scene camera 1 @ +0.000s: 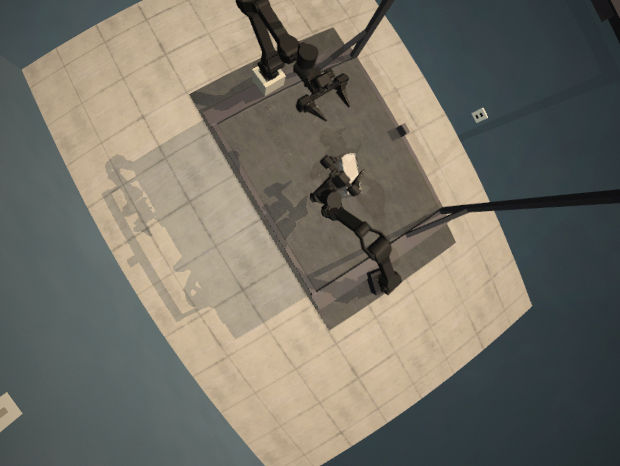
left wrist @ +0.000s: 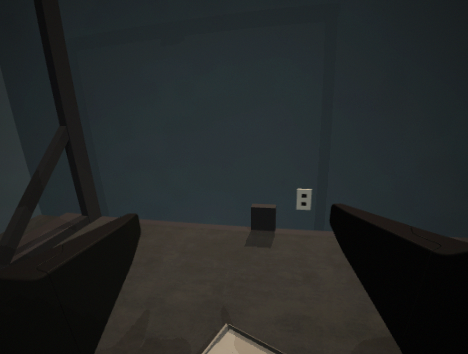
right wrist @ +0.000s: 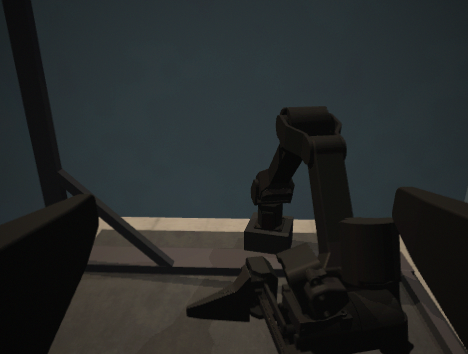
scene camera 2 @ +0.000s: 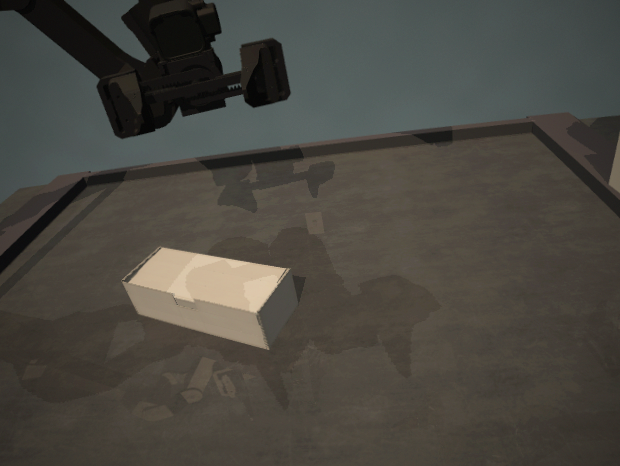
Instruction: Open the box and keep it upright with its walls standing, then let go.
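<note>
A pale box (scene camera 1: 349, 166) (scene camera 2: 210, 282) stands upright on the table. Its lid lies flat and closed across the top, with a small tab at the long near wall in scene camera 2. One corner of the box (left wrist: 235, 346) shows at the bottom of the left wrist view. My left gripper (scene camera 1: 345, 168) (scene camera 2: 195, 90) (left wrist: 236, 218) is open and empty, above and behind the box in scene camera 2. It hides part of the box in scene camera 1. My right gripper (scene camera 1: 336, 113) is open and empty, above the box in the picture of scene camera 1, apart from it.
The dark table (scene camera 1: 260, 130) (scene camera 2: 501, 350) has a raised rim (scene camera 2: 350, 145). A small dark block (scene camera 1: 401, 130) (left wrist: 263, 218) stands at its edge. Dark frame posts (scene camera 1: 526, 202) (left wrist: 72, 130) (right wrist: 32, 110) rise at the table's corners. The left arm (right wrist: 332, 195) shows in the right wrist view.
</note>
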